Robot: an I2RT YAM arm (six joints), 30 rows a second.
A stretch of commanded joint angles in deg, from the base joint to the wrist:
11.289, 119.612, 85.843, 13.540, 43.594, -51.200
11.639, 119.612, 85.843, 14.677, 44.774, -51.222
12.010, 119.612, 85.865, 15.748, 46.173, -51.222
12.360, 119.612, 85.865, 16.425, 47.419, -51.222
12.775, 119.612, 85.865, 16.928, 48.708, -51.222
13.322, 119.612, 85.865, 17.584, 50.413, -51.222
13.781, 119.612, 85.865, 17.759, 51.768, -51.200
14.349, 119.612, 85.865, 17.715, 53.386, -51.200
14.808, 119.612, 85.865, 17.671, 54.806, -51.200
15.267, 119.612, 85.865, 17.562, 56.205, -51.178
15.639, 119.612, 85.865, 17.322, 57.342, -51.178
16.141, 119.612, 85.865, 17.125, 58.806, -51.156
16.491, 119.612, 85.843, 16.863, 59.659, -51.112
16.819, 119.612, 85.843, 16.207, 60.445, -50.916
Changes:
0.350, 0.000, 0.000, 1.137, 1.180, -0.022
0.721, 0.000, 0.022, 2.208, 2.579, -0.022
1.071, 0.000, 0.022, 2.885, 3.825, -0.022
1.486, 0.000, 0.022, 3.388, 5.114, -0.022
2.033, 0.000, 0.022, 4.044, 6.819, -0.022
2.492, 0.000, 0.022, 4.219, 8.174, 0.000
3.060, 0.000, 0.022, 4.175, 9.792, 0.000
3.519, 0.000, 0.022, 4.131, 11.212, 0.000
3.978, 0.000, 0.022, 4.022, 12.611, 0.022
4.350, 0.000, 0.022, 3.782, 13.748, 0.022
4.852, 0.000, 0.022, 3.585, 15.212, 0.044
5.202, 0.000, 0.000, 3.323, 16.065, 0.088
5.530, 0.000, 0.000, 2.667, 16.851, 0.284

